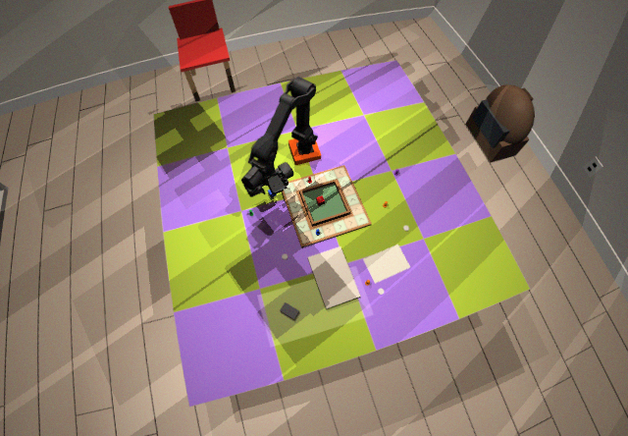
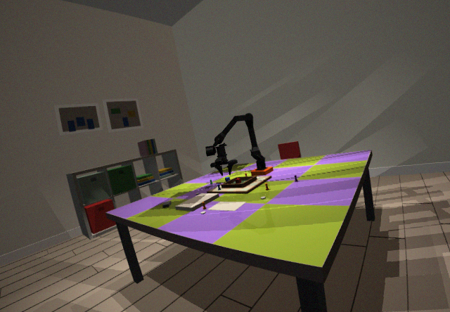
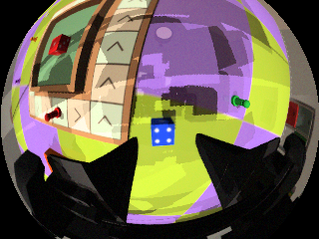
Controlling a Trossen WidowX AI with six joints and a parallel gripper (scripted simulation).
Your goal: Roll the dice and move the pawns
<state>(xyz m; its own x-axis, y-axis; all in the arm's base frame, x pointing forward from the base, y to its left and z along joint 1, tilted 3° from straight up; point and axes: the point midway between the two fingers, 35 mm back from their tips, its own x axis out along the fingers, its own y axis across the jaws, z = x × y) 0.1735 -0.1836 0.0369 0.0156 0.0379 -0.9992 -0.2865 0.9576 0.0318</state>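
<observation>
Right now the red pawn is 160 mm to the left of my gripper tip, 20 mm behind it and 10 mm below it. Round my gripper tip: small grey card 470 mm ahead, 40 mm to the right, 30 mm below; then blue pawn 210 mm ahead, 130 mm to the left, 10 mm below; then green tray 190 mm to the left, 100 mm ahead, 30 mm below.
</observation>
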